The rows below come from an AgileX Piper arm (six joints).
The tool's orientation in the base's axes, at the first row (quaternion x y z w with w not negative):
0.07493, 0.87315, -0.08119, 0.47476
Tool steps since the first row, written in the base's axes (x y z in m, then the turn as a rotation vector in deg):
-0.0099, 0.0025, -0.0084, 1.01, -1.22, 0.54
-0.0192, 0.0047, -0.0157, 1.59, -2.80, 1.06
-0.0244, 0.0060, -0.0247, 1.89, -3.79, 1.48
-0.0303, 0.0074, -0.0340, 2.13, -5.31, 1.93
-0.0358, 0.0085, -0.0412, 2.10, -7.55, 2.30
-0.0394, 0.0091, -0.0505, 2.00, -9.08, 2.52
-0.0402, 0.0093, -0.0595, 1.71, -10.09, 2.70
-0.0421, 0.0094, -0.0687, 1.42, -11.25, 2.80
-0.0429, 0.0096, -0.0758, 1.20, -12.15, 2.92
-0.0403, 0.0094, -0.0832, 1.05, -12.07, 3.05
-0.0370, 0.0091, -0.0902, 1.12, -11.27, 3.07
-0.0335, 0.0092, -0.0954, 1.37, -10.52, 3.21
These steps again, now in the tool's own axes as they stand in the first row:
0.0125, 0.0010, -0.0041, -1.06, -1.02, 0.80
0.0238, 0.0017, -0.0083, -1.90, -2.48, 1.33
0.0342, 0.0025, -0.0080, -2.47, -3.41, 1.56
0.0453, 0.0033, -0.0081, -3.05, -4.87, 1.84
0.0544, 0.0038, -0.0090, -3.47, -7.09, 2.09
0.0642, 0.0043, -0.0071, -3.68, -8.62, 2.22
0.0722, 0.0049, -0.0029, -3.73, -9.68, 2.10
0.0809, 0.0053, 0.0004, -3.72, -10.88, 2.05
0.0874, 0.0058, 0.0035, -3.76, -11.81, 2.00
0.0922, 0.0067, 0.0097, -3.78, -11.77, 1.79
0.0963, 0.0076, 0.0162, -3.79, -10.98, 1.67
0.0988, 0.0087, 0.0218, -4.00, -10.21, 1.64

